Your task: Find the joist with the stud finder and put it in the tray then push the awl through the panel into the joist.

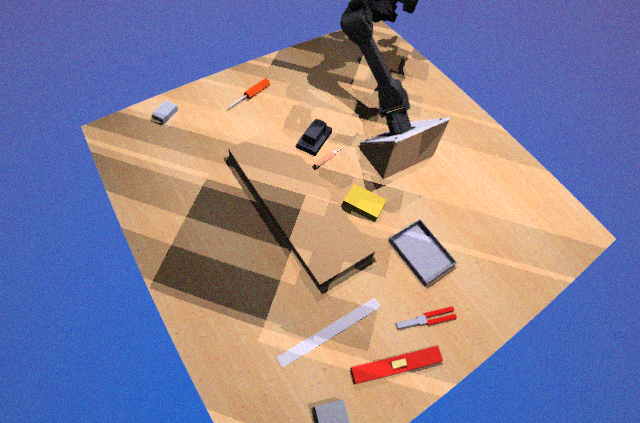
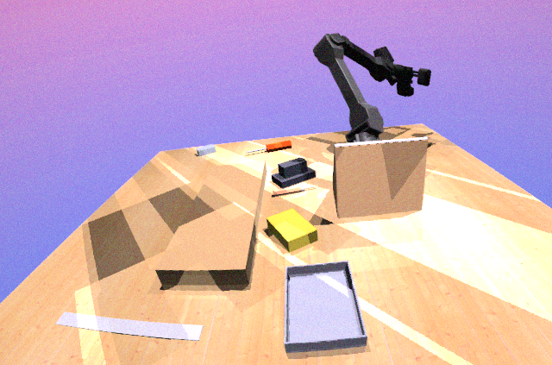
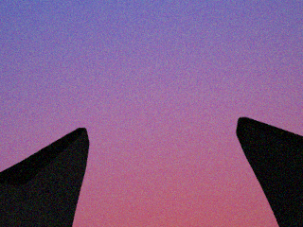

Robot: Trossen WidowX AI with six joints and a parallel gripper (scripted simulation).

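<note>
Now: the stud finder 550 mm ahead of my gripper tip, 260 mm to the left of it and 210 mm below it. Also, from my gripper tip: grey tray (770 mm to the left, 560 mm ahead, 240 mm below); then yellow block (590 mm ahead, 560 mm to the left, 240 mm below); then awl (560 mm ahead, 350 mm to the left, 250 mm below).
</note>
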